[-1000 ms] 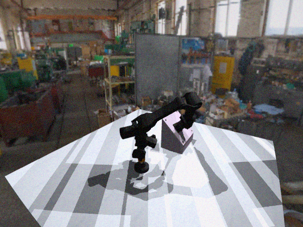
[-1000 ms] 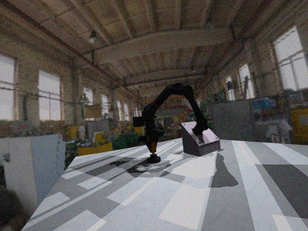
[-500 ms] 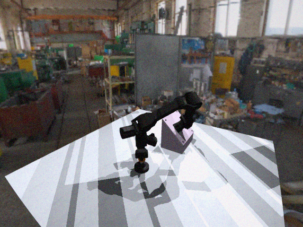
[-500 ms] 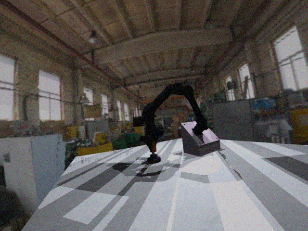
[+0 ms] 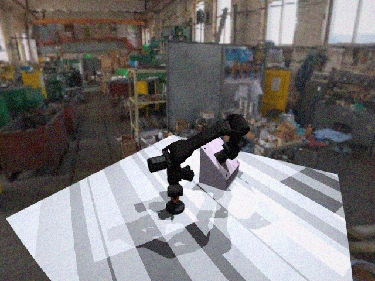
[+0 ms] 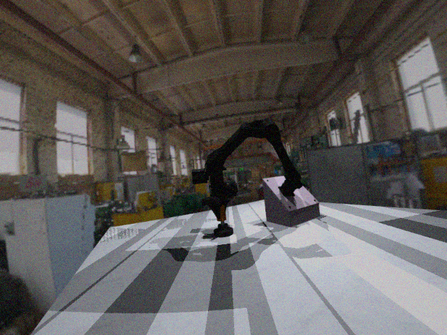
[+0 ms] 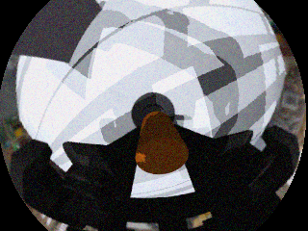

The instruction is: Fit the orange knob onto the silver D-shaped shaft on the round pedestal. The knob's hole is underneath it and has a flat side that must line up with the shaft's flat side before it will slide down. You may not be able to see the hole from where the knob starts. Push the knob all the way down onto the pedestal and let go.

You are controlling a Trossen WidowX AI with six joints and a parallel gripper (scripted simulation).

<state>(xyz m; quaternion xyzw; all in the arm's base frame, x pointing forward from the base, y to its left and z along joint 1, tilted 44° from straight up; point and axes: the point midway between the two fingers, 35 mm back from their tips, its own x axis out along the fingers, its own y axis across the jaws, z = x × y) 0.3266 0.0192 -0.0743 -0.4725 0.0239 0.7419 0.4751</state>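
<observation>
The orange knob is 30 mm above my gripper tip. Round my gripper tip: round black pedestal (40 mm below).
</observation>
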